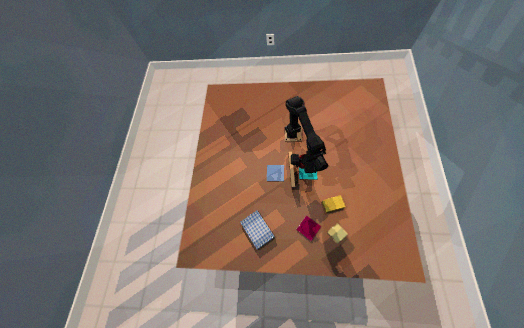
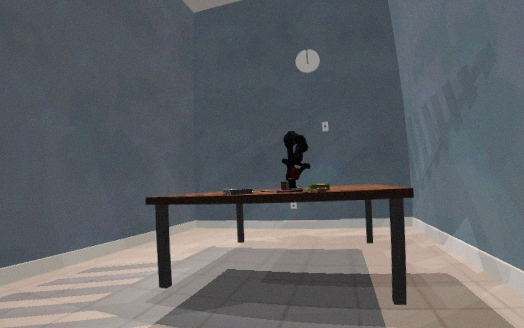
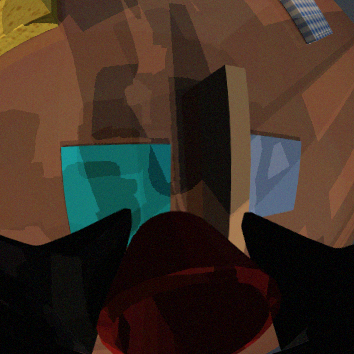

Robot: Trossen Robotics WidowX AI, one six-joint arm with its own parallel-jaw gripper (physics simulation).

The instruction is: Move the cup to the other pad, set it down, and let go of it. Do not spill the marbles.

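Places are measured from the arm's base along level axes (x ahead, y up, z right), in centimetres.
Pixels of known places: gripper, fingertip midpoint: point(image 1: 302, 167) point(image 2: 293, 176) point(image 3: 187, 218); arm's base, link origin: point(image 1: 291, 133) point(image 2: 292, 187).
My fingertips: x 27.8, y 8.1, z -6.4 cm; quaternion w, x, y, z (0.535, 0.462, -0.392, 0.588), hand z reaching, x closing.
For each thing: its middle in the pictures, then the offset to it from my fingertips. "spot": a spot on its surface instead.
- dark red cup, body centre: point(image 3: 181, 282) point(image 2: 294, 173) dx -2.9, dy +1.9, dz -0.8 cm
- teal pad, body centre: point(image 3: 117, 196) point(image 1: 307, 171) dx -1.6, dy -10.0, dz -4.2 cm
- blue pad, body centre: point(image 3: 270, 175) point(image 1: 275, 173) dx +0.5, dy -10.0, dz +16.1 cm
- upright wooden board, body centre: point(image 3: 218, 191) point(image 1: 291, 171) dx -0.5, dy -7.2, dz +6.0 cm
- yellow sponge-like block, body centre: point(image 3: 10, 19) point(image 2: 318, 187) point(image 1: 333, 204) dx +18.9, dy -7.6, dz -18.4 cm
- magenta square, surface spot: point(image 1: 309, 228) spot: dx +33.4, dy -8.4, dz -4.7 cm
- pale yellow block, body centre: point(image 1: 337, 233) dx +34.8, dy -8.6, dz -19.9 cm
- blue-checked flat block, body centre: point(image 2: 237, 191) point(image 1: 257, 229) dx +35.7, dy -7.9, dz +24.9 cm
The dark red cup point(image 2: 295, 173) point(image 3: 175, 245) is held off the table, mouth up; any slight tilt is hard to judge. My gripper point(image 2: 296, 170) point(image 3: 187, 218) is shut on the cup, with one black finger on each side. The inside of the cup is dark, and I cannot make out the marbles. The teal pad point(image 1: 309, 176) point(image 3: 100, 172) lies below, partly hidden by the arm and the cup. The blue pad point(image 1: 275, 173) point(image 3: 286, 175) lies bare on the other side of the upright wooden board point(image 1: 293, 175) point(image 3: 240, 125).
The board stands between the two pads, close to the gripper. A yellow sponge-like block point(image 1: 334, 204) point(image 3: 30, 20), a magenta square point(image 1: 309, 228), a pale yellow block point(image 1: 338, 233) and a blue-checked flat block point(image 1: 257, 230) point(image 2: 238, 191) lie farther from the arm's base.
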